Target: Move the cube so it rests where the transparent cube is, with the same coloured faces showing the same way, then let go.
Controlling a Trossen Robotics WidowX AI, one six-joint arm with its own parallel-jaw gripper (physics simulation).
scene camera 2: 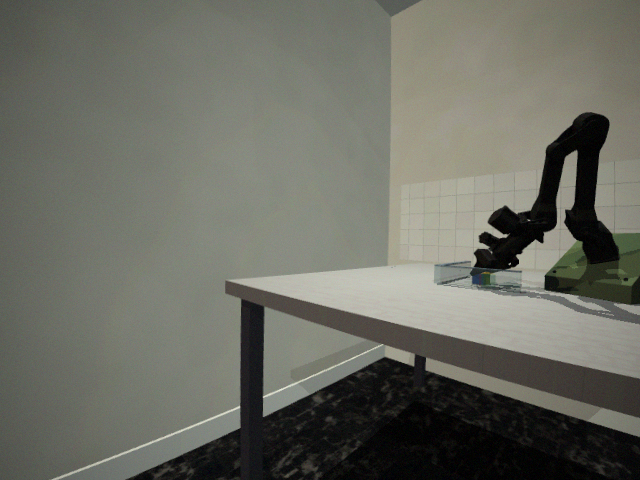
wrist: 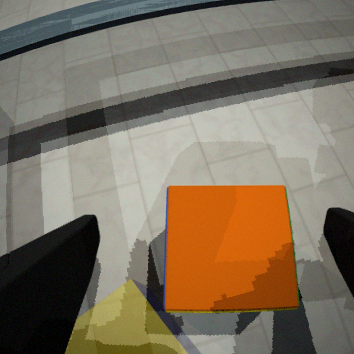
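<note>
The solid cube sits in the clear-walled tray. In the wrist view its top is orange, with slivers of blue at left, green at right and yellow along the lower edge. The transparent cube shows a pale yellow top and a bluish side at the lower left of the wrist view, turned at an angle to the solid cube and cut off by the frame. I cannot make it out in the scene view. My gripper is open and empty, low over the solid cube, with a finger out to each side and a gap at both.
The tray's bluish rim curves across the top of the wrist view. Its clear wall stands around the cube on the pale table. The arm's green base is at the right.
</note>
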